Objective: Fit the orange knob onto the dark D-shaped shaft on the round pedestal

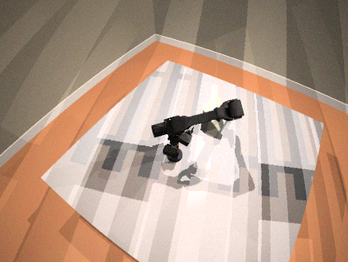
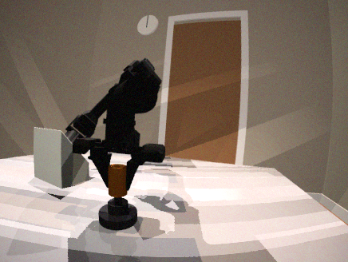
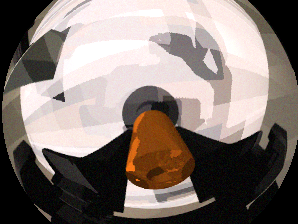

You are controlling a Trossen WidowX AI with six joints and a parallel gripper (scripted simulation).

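Right now the orange knob is 20 mm above my gripper tip. Round my gripper tip: pedestal (40 mm below).
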